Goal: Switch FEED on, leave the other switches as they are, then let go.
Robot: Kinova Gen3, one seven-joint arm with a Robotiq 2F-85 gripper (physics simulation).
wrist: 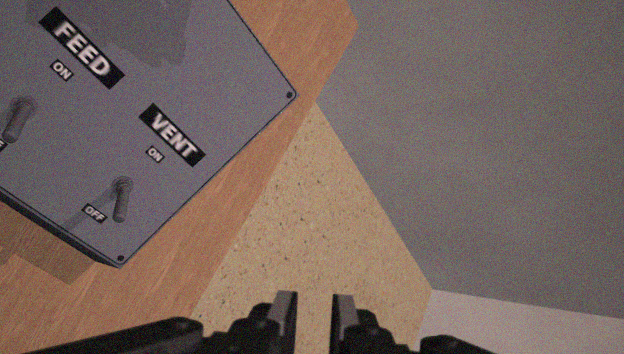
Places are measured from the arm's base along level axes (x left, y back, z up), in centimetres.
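Where they show: gripper, fingertip midpoint: [313, 320].
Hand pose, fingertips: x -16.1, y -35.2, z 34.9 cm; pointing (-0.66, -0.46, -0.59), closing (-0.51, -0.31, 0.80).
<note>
Each offset is from my fingertips to the top centre of the thing. "*": to the spot under its first point. Level surfaces: height alone.
The grey switch panel [210, 100] is at the upper left of the wrist view. The FEED switch @[* dz -31.4, dx +4.5, dy -7.9 cm] [19, 119] is at the left edge, below the FEED label @[dz -29.9, dx +4.4, dy -15.9 cm] [81, 48]; its lever leans down toward the OFF side, where part of the OFF label shows. The VENT switch @[* dz -31.5, dx -7.2, dy -7.8 cm] [121, 200] is lower right of it, its lever also tipped toward its OFF label @[* dz -35.8, dx -7.6, dy -6.1 cm] [94, 213]. Any other switches are outside the view. My gripper [313, 320] is at the bottom centre, nearly closed with a narrow gap and nothing between the fingertips, apart from both visible levers.
The panel stands on a wooden surface @[dz -43.6 cm] [255, 165]. A speckled tan surface [310, 225] lies beyond the wood's edge, under the fingers in the view. A grey area [475, 150] fills the right side, with a pale strip [525, 325] at the lower right. A shadow falls across the panel's top.
</note>
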